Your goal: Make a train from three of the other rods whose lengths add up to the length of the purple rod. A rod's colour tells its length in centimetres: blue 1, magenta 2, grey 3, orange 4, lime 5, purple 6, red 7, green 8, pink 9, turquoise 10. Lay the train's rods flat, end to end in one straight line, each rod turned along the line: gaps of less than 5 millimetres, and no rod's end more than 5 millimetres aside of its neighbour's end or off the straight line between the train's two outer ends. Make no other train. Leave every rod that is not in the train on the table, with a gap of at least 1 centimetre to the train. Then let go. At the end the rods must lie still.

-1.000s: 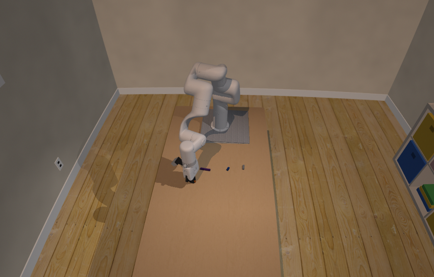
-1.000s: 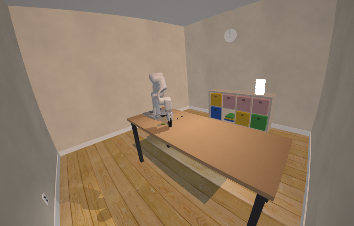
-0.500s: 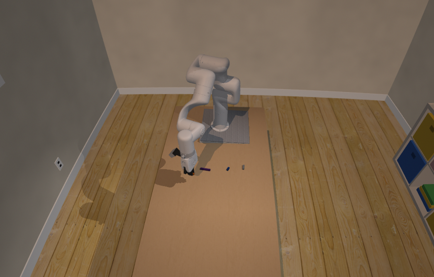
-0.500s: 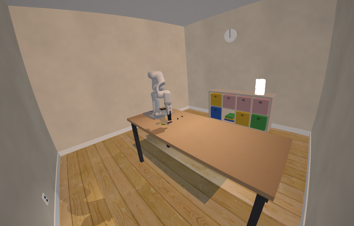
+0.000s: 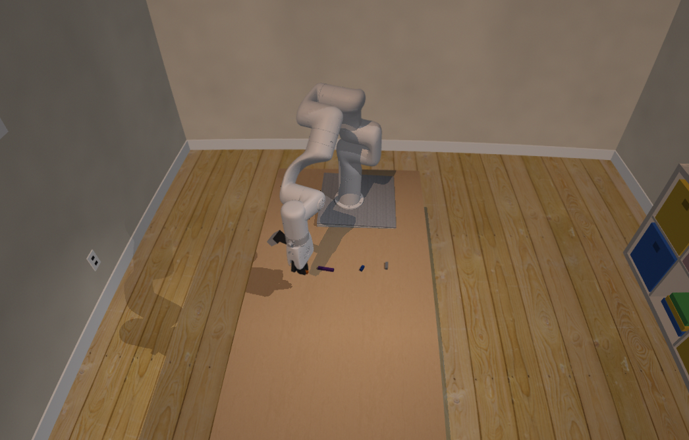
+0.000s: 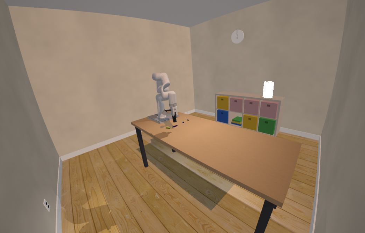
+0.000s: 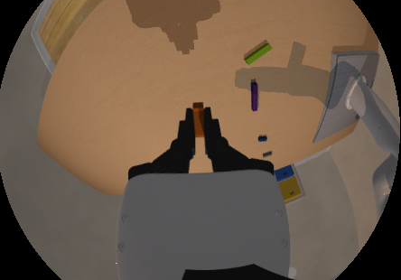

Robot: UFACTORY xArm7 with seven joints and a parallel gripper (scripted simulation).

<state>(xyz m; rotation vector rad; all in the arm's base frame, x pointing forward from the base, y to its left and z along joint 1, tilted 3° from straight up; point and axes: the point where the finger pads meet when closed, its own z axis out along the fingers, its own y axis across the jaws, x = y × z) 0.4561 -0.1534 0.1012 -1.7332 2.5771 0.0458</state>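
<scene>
My gripper is now 300 mm to the right of the grey rod, 120 mm above it and 110 mm past it. Also, from my hand: lime rod (120 mm below, 110 mm behind, 10 mm to the right); then purple rod (120 mm below, 90 mm behind, 70 mm to the left); then orange rod (20 mm below).
</scene>
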